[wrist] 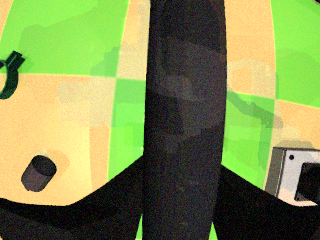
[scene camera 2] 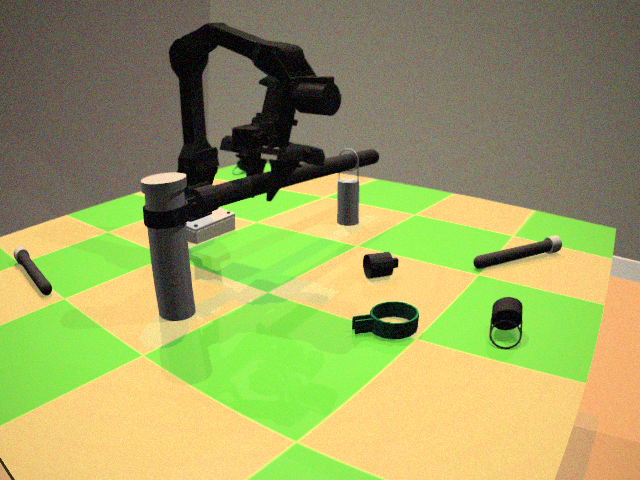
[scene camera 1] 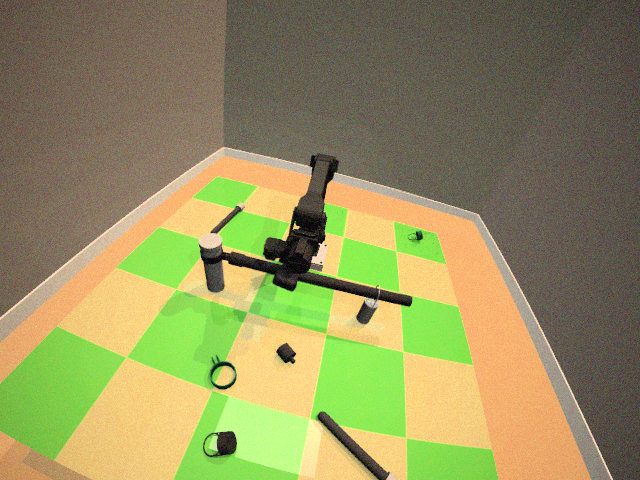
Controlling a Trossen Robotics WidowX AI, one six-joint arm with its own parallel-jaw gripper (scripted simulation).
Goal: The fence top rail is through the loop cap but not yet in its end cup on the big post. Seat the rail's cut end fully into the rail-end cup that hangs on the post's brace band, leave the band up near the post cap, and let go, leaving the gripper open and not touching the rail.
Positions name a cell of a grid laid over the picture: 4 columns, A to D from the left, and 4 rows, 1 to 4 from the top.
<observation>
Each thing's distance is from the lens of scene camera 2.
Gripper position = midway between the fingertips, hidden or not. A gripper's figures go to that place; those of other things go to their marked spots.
my gripper (scene camera 2: B2): 88 cm
dark top rail (scene camera 2: B2): 96 cm
spare cup (scene camera 2: C3): 85 cm
The marked spots on the dark top rail and the spare cup are 23 cm apart.
</observation>
